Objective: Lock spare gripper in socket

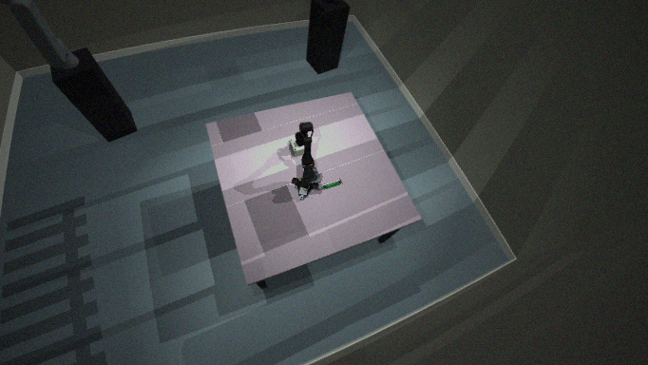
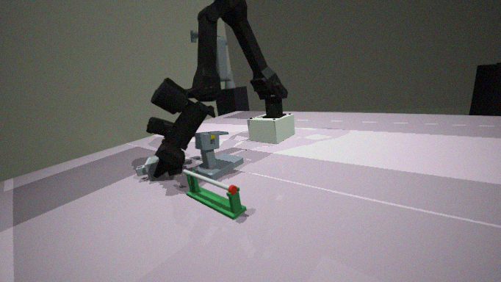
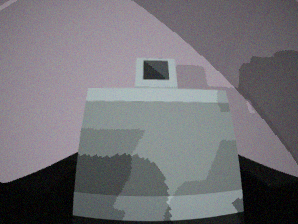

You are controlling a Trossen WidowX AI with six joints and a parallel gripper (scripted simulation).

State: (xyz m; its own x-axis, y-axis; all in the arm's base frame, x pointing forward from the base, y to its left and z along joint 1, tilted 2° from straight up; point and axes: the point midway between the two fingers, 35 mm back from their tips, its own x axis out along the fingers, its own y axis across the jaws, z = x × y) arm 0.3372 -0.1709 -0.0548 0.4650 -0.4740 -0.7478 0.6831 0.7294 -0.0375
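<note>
Right now the grey mount is 14 cm to the left of my gripper tip, 8 cm behind it and 4 cm above it. Also, from my gripper tip: spare gripper (1 cm to the left, 1 cm behind, 1 cm above); green cradle (23 cm to the left, 4 cm ahead, 1 cm above).
</note>
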